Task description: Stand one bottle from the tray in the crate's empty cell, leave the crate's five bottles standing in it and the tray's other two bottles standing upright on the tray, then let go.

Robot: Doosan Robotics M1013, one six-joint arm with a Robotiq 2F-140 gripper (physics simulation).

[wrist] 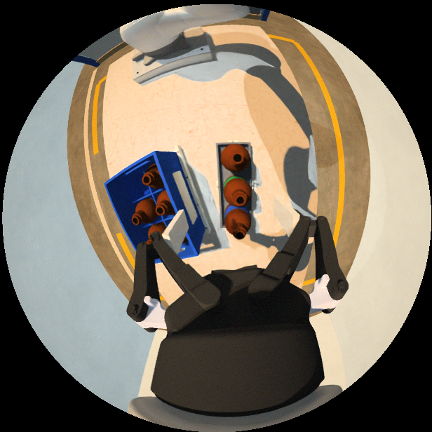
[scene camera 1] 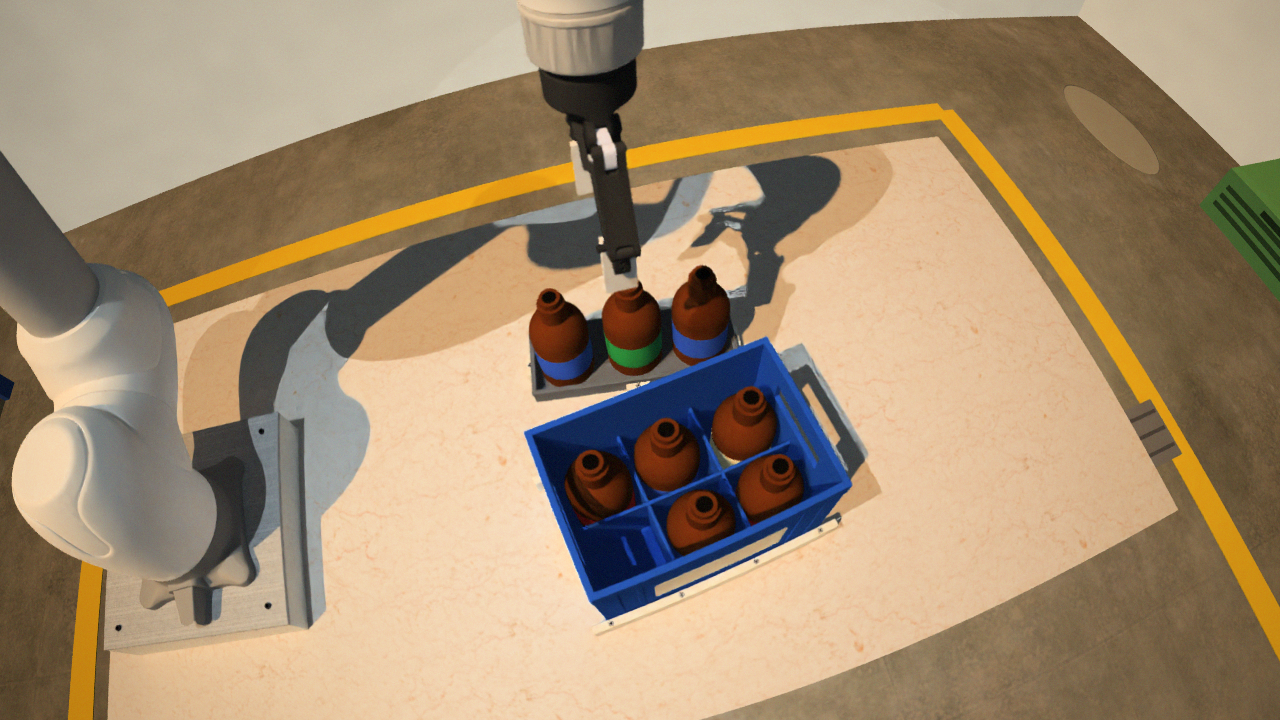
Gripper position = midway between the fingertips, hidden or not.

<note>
In view: the gripper [scene camera 1: 604, 235], a green-banded brown bottle [scene camera 1: 631, 318] and a pale strip [scene camera 1: 620, 621].
The gripper shows as well in the wrist view [wrist: 229, 211].
</note>
